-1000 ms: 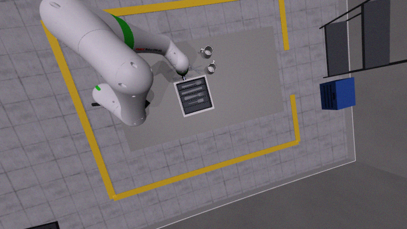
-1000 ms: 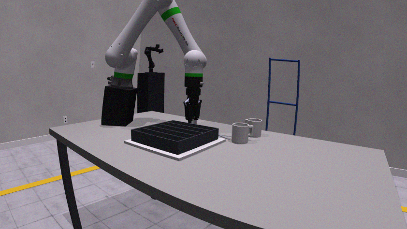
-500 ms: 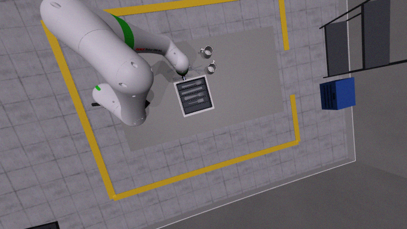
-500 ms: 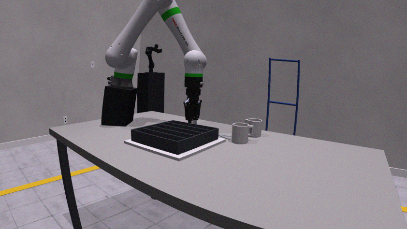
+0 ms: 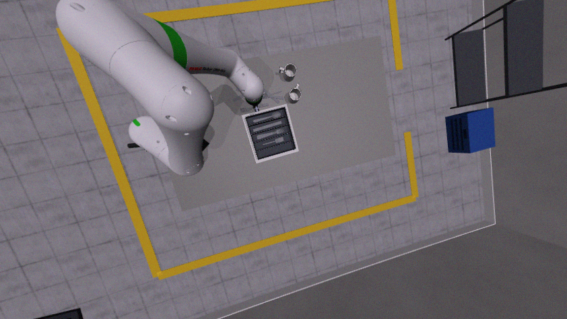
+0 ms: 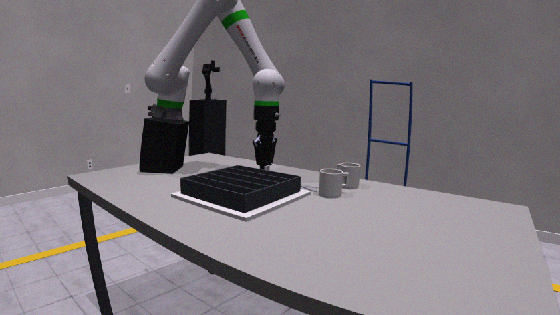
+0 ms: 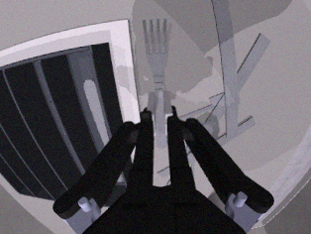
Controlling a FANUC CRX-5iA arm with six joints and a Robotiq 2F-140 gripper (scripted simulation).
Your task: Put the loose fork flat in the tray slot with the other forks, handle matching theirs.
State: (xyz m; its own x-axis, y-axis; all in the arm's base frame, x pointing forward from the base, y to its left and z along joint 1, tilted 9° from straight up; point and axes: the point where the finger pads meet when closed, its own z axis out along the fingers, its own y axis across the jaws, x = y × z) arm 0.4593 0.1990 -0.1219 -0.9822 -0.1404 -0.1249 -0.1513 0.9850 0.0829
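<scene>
The slotted tray is 20 cm to the right of my hand, 8 cm ahead of it and 2 cm above it.
</scene>
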